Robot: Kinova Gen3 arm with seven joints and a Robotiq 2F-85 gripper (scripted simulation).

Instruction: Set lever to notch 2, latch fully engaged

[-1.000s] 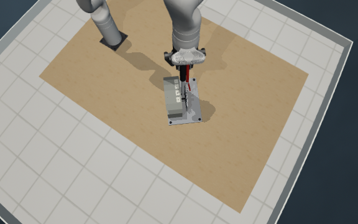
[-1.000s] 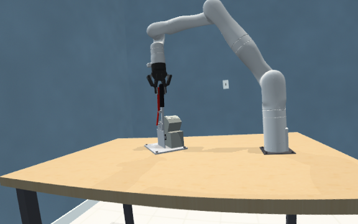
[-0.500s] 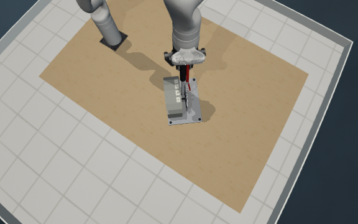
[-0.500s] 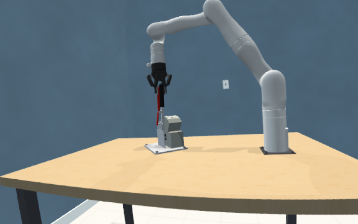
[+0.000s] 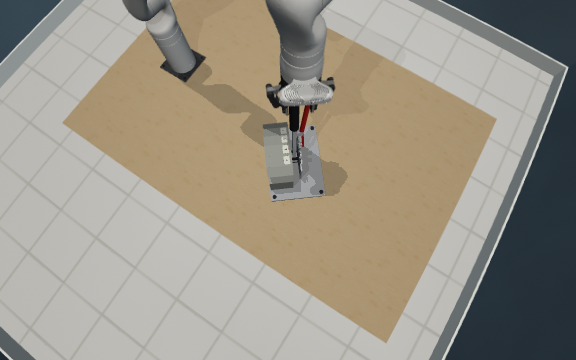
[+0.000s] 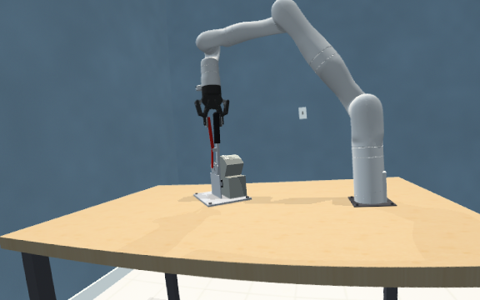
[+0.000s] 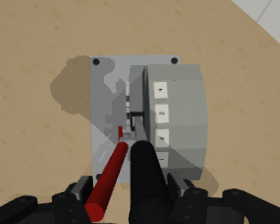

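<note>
The red bar lies 100 mm below my hand, 20 mm ahead of it and 10 mm to the right of it.
</note>
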